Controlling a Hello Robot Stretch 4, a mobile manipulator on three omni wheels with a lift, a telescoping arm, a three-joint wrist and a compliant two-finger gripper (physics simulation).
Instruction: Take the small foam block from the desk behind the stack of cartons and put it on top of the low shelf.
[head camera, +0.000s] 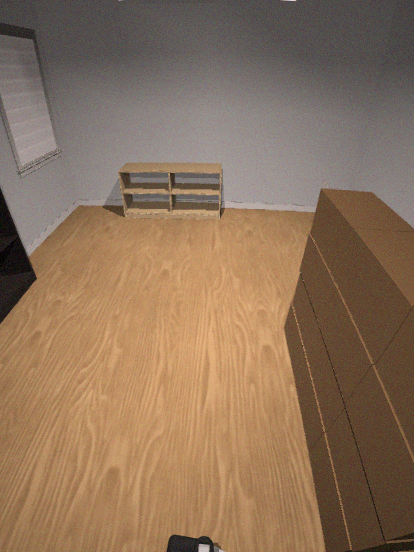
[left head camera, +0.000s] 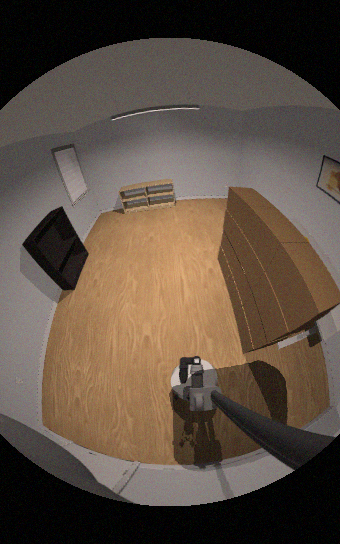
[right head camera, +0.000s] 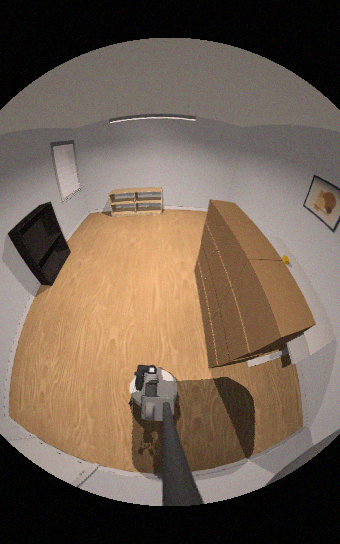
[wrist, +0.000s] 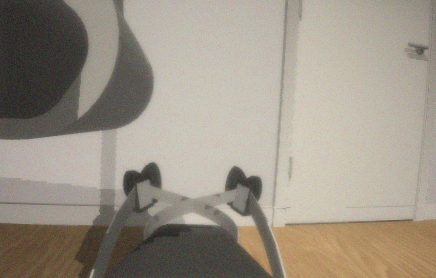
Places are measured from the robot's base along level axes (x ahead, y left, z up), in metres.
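Pixels of known places: gripper, fingertip midpoint: (left head camera: 181, 400) (right head camera: 136, 407) (wrist: 193, 180).
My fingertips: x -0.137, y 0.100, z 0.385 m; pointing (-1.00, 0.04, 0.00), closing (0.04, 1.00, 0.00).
Behind a point stands the place of what it marks.
The small yellow foam block (left head camera: 306, 240) (right head camera: 285, 259) lies on the white desk (right head camera: 312, 295) {x 0.601, y -1.570, z 0.693 m}, behind the stack of cartons (head camera: 350, 320) {x 0.862, y -0.498, z 0.773 m} (left head camera: 270, 260) {x 0.654, y -0.519, z 0.889 m} (right head camera: 245, 280) {x 0.572, y -0.518, z 0.951 m}; the cartons partly hide it in the left head camera view. The cartons hide much of the desk. The low shelf (head camera: 170, 168) {x 3.366, y 0.734, z 0.583 m} (left head camera: 147, 184) {x 3.334, y 0.666, z 0.583 m} (right head camera: 136, 190) {x 3.324, y 0.681, z 0.583 m}, light wood with four compartments, stands against the far wall. My gripper (wrist: 193, 180) {x -0.137, y 0.100, z 0.385 m} is open and empty in the wrist view, with its fingertips apart and facing a white wall and a door. It is far from the block.
A black bookcase (head camera: 10, 265) {x 1.871, y 1.988, z 0.130 m} (left head camera: 62, 215) {x 1.877, y 1.838, z 0.874 m} (right head camera: 46, 207) {x 1.874, y 1.889, z 0.947 m} stands at the left wall. The brown cartons form a long wall on the right, and wood floor (head camera: 175, 350) {x 1.261, y 0.306, z -0.027 m} runs between them and the bookcase up to the low shelf. A white door (wrist: 360, 115) {x -1.104, y 0.946, z 0.523 m} shows in the wrist view.
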